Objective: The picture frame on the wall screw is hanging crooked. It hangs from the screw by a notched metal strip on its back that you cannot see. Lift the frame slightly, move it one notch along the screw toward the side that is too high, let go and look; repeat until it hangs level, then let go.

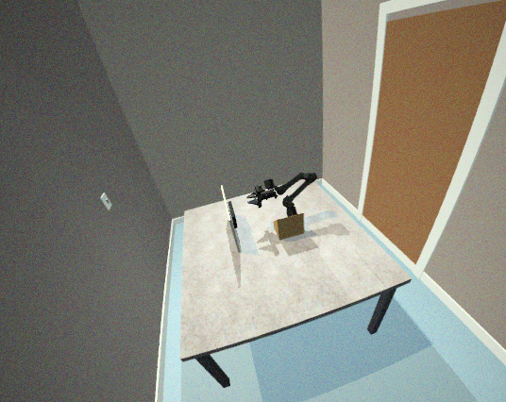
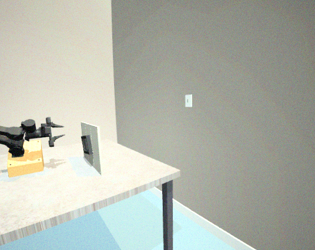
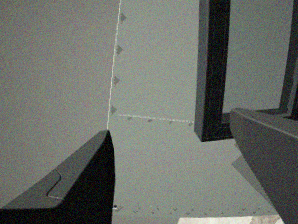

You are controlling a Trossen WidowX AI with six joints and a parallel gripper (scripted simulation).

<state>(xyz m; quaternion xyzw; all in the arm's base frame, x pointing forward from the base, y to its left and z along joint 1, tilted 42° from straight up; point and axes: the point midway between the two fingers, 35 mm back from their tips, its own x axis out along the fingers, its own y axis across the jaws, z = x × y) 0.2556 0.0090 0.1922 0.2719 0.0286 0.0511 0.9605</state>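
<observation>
Now: the picture frame 14 cm ahead of my gripper tip, 1 cm to the right of it and 11 cm below it. From my gripper tip the other things lie so: wall panel: 15 cm ahead, 12 cm below.
</observation>
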